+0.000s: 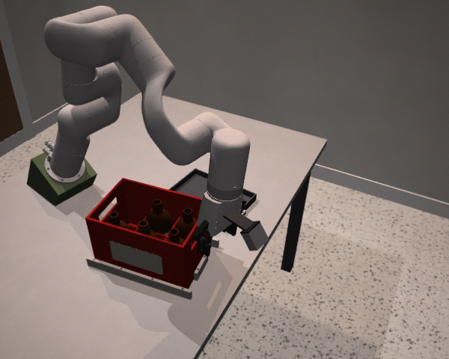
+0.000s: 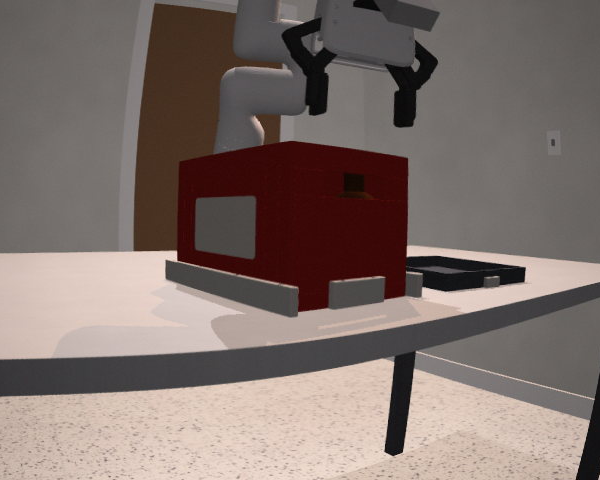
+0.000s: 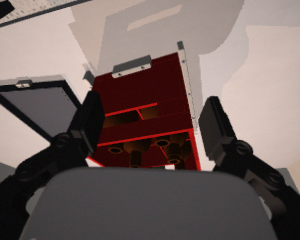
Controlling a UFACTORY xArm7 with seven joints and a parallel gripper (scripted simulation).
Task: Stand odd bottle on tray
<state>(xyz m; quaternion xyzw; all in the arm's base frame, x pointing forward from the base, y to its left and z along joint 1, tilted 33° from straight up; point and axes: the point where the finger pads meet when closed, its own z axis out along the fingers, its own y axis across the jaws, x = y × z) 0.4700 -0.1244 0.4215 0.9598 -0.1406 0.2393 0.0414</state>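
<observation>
The red crate lies 21 cm behind my hand, 12 cm below it and 6 cm to the left of it. The rest, counted from my hand: black tray 34 cm to the left, 19 cm below, 17 cm behind.
</observation>
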